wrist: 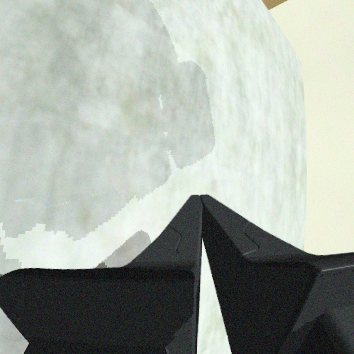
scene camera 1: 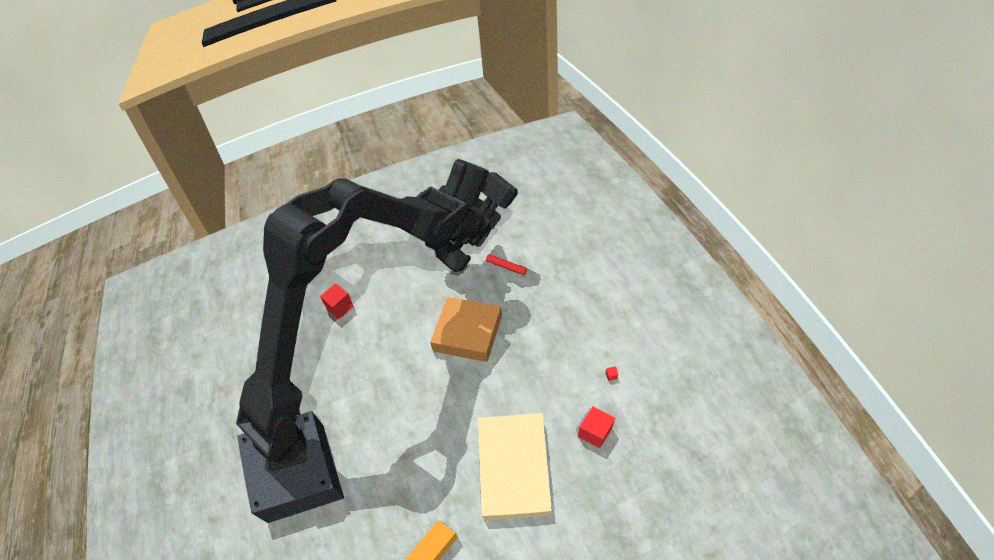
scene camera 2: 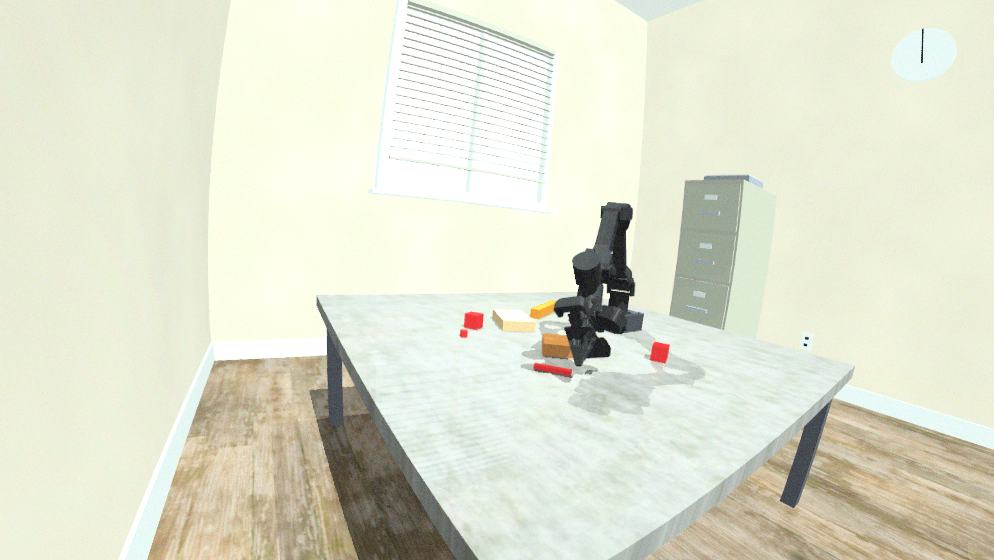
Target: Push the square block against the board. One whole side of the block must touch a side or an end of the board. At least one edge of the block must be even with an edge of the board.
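Frame: origin at the arm's base, x left, y down, z back, level; centimetres.
Seen in the pictures: gripper, fingertip midpoint: (wrist: 198,202) (scene camera 1: 492,222) (scene camera 2: 578,365); arm's base at its link origin: (scene camera 1: 285,448).
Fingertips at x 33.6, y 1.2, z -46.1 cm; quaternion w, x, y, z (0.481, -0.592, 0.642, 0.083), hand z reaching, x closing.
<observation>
Offsets run from my fingertips to a thing's top centre.
The square block, orange-brown @(dy +1.5, dx -19.6, dz +11.8 cm) (scene camera 1: 467,325) (scene camera 2: 555,345), lies flat on the table. The board, pale yellow @(dy +1.5, dx -46.1, dz +13.3 cm) (scene camera 1: 514,466) (scene camera 2: 514,320), lies flat and apart from the block, with a wide gap between the block and the board's near short end. In scene view 1 the block is above and left of the board and turned a little relative to it. My gripper (scene camera 1: 479,241) (scene camera 2: 579,362) (wrist: 198,202) is shut and empty, with its fingertips pointing down low over the table, on the block's side away from the board. Neither block nor board shows in the wrist view.
A red rod @(dy +3.0, dx -8.0, dz +0.4 cm) (scene camera 1: 506,264) (scene camera 2: 552,370) lies beside the fingertips. One red cube @(dy +0.4, dx -5.0, dz +32.9 cm) (scene camera 1: 336,301) (scene camera 2: 660,352) lies left of the block in scene view 1. Another red cube @(dy +0.4, dx -45.2, dz -0.5 cm) (scene camera 1: 596,426) (scene camera 2: 473,320) and a tiny one @(dy +2.8, dx -36.9, dz -7.3 cm) (scene camera 1: 612,373) (scene camera 2: 463,333) lie right of the board. An orange bar @(dy +1.3, dx -58.3, dz +34.7 cm) (scene camera 1: 432,541) (scene camera 2: 542,309) lies below-left of it.
</observation>
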